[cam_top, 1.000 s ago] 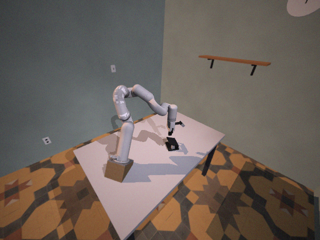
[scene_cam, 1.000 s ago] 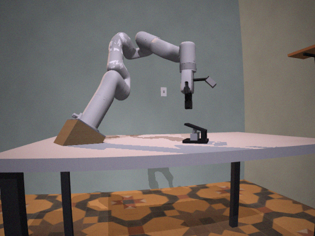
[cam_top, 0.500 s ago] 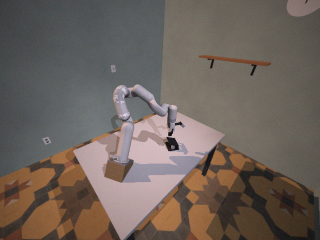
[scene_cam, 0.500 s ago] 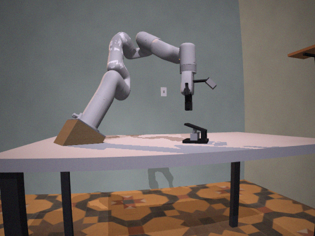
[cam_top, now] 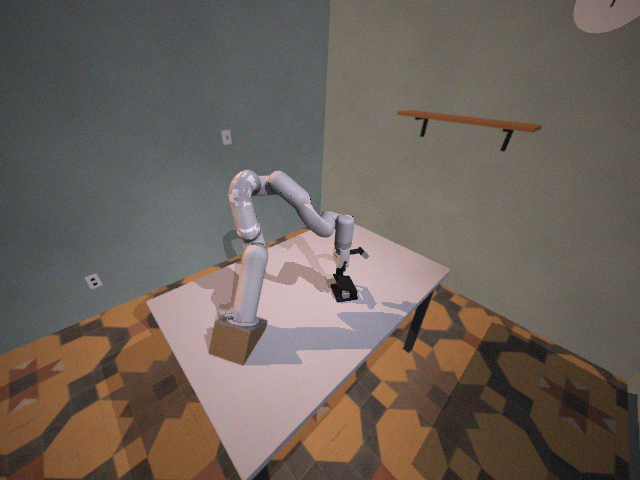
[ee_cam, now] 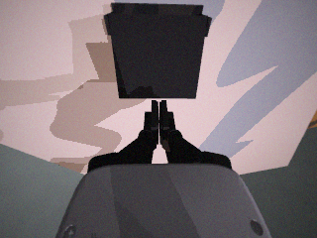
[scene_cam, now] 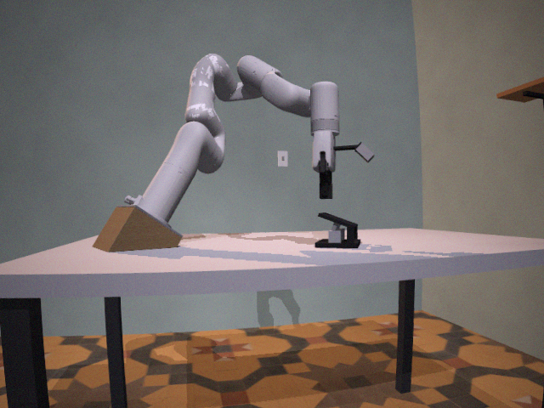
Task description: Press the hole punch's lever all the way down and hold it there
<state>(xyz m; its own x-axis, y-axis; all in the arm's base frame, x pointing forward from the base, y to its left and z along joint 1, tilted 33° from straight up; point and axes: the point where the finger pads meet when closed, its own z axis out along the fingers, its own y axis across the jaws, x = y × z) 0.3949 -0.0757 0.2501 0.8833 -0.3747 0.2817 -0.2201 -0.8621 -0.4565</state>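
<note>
Right now the hole punch lever is 80 mm below my hand, 30 mm ahead of it and 10 mm to the right of it. The rest, counted from my hand: black hole punch: 100 mm below, 40 mm ahead, 10 mm to the right.
</note>
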